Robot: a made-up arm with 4 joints.
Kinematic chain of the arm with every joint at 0, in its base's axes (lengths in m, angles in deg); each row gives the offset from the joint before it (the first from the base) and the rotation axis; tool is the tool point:
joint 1: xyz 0 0 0.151 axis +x
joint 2: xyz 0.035 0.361 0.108 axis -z
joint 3: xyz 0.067 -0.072 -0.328 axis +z
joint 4: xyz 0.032 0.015 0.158 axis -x
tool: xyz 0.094 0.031 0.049
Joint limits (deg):
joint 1: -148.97..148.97
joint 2: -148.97..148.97
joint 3: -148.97..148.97
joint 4: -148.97..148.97
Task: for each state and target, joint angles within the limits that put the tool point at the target. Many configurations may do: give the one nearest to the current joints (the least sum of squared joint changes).
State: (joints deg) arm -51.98 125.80 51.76 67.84
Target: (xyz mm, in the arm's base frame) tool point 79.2 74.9 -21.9
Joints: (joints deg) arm -49.31 79.85 5.11 51.68
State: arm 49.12 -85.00 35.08 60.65
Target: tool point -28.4 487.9 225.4
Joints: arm 16.69 -91.88 34.51 64.51
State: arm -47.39 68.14 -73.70 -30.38
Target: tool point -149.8 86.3 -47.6
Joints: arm -61.55 91.88 -75.07 9.42
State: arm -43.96 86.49 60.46 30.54
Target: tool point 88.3 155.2 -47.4
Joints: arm -44.47 95.99 47.09 27.50
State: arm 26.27 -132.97 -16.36 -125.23
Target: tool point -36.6 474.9 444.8
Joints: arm 37.41 -126.37 24.79 -115.48
